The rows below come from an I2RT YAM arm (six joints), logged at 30 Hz.
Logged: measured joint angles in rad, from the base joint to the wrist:
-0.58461 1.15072 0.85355 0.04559 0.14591 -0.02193
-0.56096 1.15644 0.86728 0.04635 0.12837 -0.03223
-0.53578 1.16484 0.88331 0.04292 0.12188 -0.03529
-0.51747 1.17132 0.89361 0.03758 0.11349 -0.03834
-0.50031 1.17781 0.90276 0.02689 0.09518 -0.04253
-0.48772 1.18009 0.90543 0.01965 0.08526 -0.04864
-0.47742 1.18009 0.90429 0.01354 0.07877 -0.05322
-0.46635 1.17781 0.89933 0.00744 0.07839 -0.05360
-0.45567 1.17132 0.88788 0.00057 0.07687 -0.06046
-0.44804 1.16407 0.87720 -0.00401 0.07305 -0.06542
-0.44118 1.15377 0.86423 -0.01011 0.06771 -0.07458
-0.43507 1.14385 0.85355 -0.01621 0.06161 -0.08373
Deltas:
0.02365 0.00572 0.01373 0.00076 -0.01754 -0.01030
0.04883 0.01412 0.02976 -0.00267 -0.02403 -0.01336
0.06714 0.02060 0.04006 -0.00801 -0.03242 -0.01641
0.08430 0.02709 0.04921 -0.01870 -0.05073 -0.02060
0.09689 0.02937 0.05188 -0.02594 -0.06065 -0.02671
0.10719 0.02937 0.05074 -0.03205 -0.06714 -0.03129
0.11826 0.02709 0.04578 -0.03815 -0.06752 -0.03167
0.12894 0.02060 0.03433 -0.04502 -0.06904 -0.03853
0.13657 0.01335 0.02365 -0.04960 -0.07286 -0.04349
0.14343 0.00305 0.01068 -0.05570 -0.07820 -0.05265
0.14954 -0.00687 0.00000 -0.06180 -0.08430 -0.06180

